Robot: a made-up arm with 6 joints.
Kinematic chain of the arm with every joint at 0, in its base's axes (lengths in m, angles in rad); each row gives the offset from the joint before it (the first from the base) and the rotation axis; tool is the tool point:
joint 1: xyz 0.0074 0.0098 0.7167 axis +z
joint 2: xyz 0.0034 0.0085 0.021 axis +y
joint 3: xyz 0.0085 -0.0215 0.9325 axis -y
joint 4: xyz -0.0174 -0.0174 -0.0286 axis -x
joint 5: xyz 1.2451 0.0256 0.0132 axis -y
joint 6: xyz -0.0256 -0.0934 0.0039 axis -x
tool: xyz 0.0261 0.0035 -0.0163
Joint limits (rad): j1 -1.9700..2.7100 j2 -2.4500..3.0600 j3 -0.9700..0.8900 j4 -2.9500..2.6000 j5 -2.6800..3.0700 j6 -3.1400..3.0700
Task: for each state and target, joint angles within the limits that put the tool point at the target. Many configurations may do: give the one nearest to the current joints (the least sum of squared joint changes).
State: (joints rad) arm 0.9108 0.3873 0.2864 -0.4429 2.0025 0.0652
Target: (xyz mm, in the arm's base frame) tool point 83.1 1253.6 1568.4
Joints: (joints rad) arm 1.5880 -0.0054 -0.0544 -0.4671 2.0014 0.0558
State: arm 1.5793 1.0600 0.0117 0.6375 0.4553 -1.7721
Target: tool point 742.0 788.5 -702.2
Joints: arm 0.8708 1.8072 0.3517 0.6128 0.4427 -1.7660
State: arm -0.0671 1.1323 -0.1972 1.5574 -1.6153 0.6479
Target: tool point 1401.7 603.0 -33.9
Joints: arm 0.4133 1.2616 0.1880 1.5760 -1.6188 0.6575
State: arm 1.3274 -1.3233 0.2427 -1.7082 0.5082 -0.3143
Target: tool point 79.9 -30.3 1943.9
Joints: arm 1.9064 -1.2708 -0.3617 -1.2171 0.5549 -0.3263
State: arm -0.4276 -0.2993 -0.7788 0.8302 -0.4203 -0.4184
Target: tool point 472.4 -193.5 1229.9
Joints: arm -0.2442 -0.8959 -0.9700 0.3157 -0.4750 -0.3744
